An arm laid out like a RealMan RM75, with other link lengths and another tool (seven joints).
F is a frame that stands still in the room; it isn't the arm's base.
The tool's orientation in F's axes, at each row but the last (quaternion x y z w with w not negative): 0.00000 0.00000 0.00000 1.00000; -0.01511 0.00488 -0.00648 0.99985; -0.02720 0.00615 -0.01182 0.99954; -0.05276 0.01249 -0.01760 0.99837; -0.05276 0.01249 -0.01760 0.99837; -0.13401 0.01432 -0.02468 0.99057; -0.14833 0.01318 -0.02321 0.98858; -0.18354 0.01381 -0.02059 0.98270; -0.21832 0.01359 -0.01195 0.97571; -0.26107 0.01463 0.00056 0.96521
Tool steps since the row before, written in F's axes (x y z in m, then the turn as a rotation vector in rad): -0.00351 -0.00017 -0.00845 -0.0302 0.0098 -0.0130; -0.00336 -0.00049 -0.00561 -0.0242 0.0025 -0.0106; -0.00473 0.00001 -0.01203 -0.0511 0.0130 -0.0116; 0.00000 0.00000 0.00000 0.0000 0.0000 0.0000; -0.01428 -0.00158 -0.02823 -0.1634 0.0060 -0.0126; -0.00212 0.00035 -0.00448 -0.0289 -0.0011 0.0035; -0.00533 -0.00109 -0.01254 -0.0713 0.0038 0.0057; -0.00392 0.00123 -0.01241 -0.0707 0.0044 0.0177; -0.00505 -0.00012 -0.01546 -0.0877 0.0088 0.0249; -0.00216 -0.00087 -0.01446 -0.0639 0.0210 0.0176
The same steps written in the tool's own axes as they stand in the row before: -0.00351 -0.00017 -0.00845 -0.0302 0.0098 -0.0130; -0.00330 -0.00036 -0.00566 -0.0241 0.0025 -0.0108; -0.00459 0.00056 -0.01207 -0.0513 0.0124 -0.0115; 0.00000 0.00000 0.00000 0.0000 0.0000 0.0000; -0.01356 0.00093 -0.02861 -0.1632 0.0018 -0.0163; -0.00204 0.00143 -0.00430 -0.0289 -0.0033 0.0021; -0.00503 0.00242 -0.01248 -0.0715 -0.0010 0.0042; -0.00373 0.00549 -0.01126 -0.0712 -0.0048 0.0156; -0.00471 0.00640 -0.01419 -0.0884 -0.0042 0.0235; -0.00174 0.00655 -0.01298 -0.0645 0.0098 0.0240
